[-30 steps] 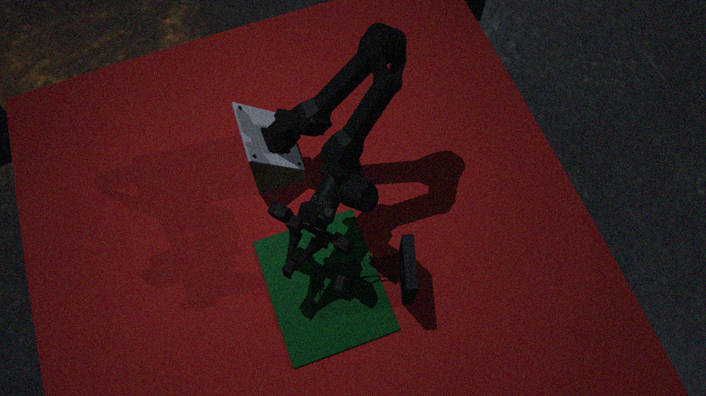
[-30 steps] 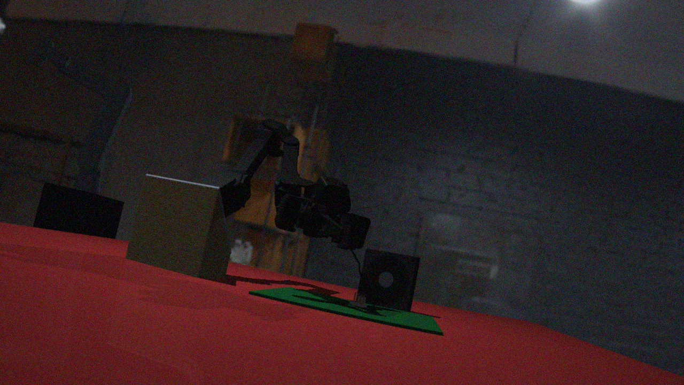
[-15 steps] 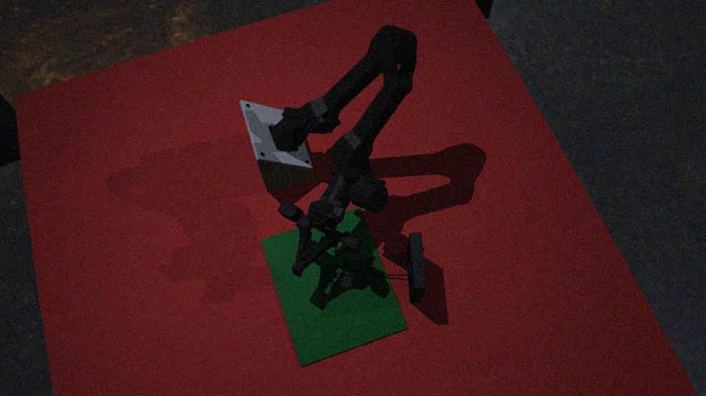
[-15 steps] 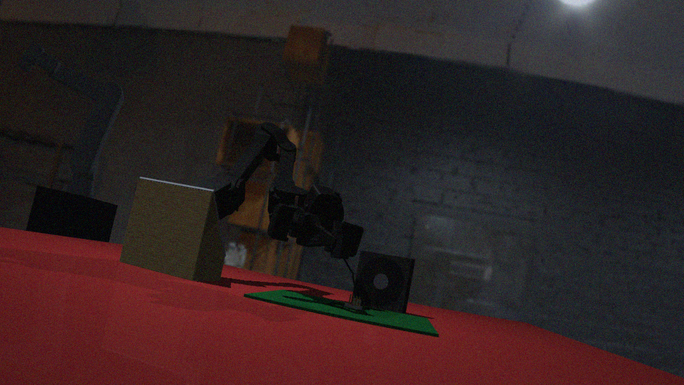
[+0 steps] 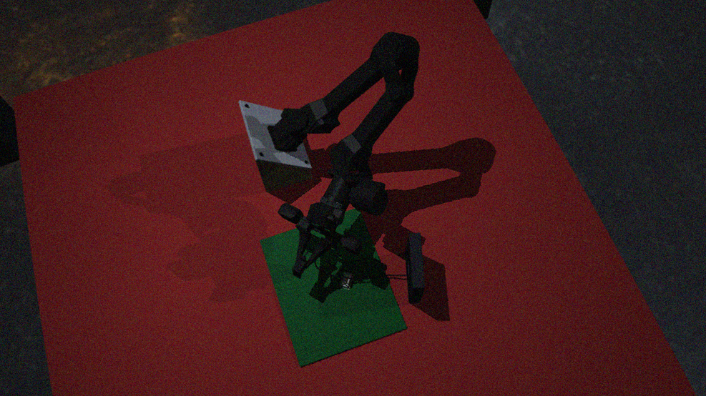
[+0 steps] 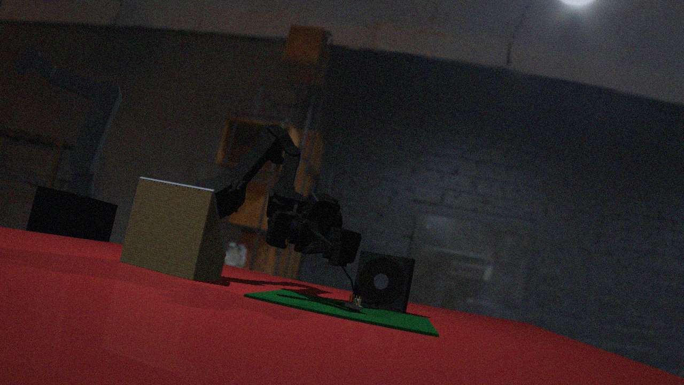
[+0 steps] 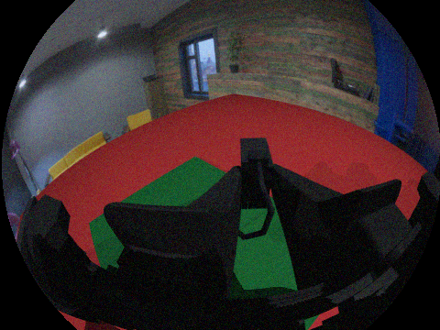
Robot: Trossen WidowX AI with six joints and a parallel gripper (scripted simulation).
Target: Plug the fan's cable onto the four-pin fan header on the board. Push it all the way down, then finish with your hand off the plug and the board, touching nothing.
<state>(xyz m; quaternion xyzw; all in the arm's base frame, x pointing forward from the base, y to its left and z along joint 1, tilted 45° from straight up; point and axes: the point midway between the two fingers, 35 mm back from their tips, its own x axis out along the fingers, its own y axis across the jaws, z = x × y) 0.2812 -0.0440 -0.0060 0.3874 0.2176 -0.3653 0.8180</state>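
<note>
The green board is 30 mm ahead of my gripper tip, 50 mm to the left of it and 110 mm below it. From my gripper tip the other things lie so: black plug (10 mm below); then four-pin header (40 mm ahead, 80 mm to the left, 100 mm below); then black fan (80 mm ahead, 210 mm to the left, 40 mm below).
</note>
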